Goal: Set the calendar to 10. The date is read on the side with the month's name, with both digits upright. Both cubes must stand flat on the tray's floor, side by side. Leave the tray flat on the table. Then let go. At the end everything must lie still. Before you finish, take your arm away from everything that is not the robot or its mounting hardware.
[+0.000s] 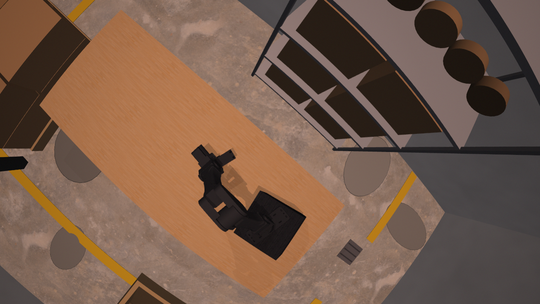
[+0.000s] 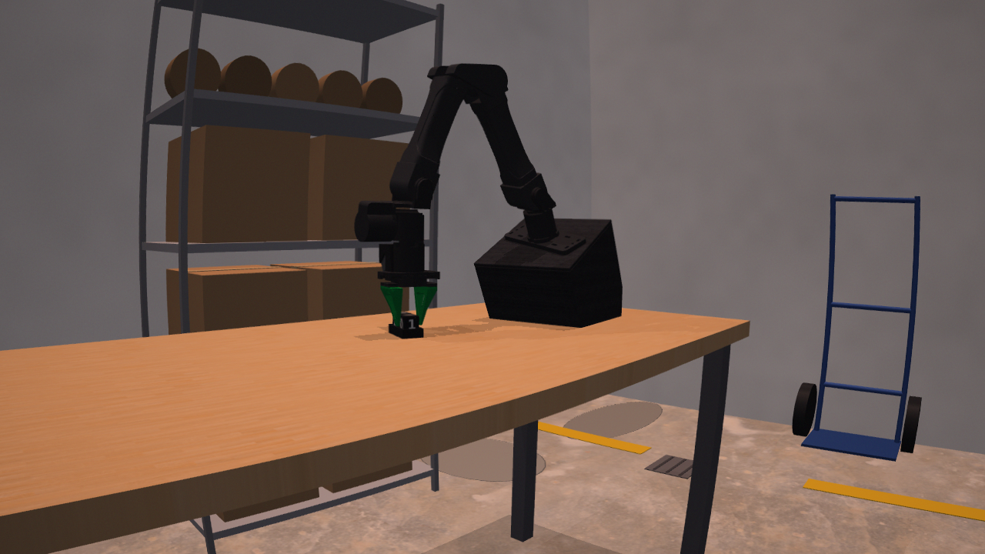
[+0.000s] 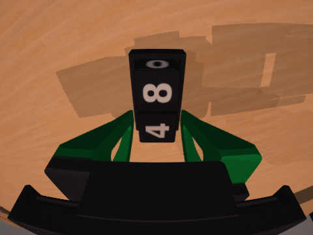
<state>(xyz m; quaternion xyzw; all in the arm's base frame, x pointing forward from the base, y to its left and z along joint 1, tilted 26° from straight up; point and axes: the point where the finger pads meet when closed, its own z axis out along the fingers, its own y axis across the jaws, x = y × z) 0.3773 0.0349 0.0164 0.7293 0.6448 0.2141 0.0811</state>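
Right now the black tray is 20 mm to the right of my hand and 20 mm below it.
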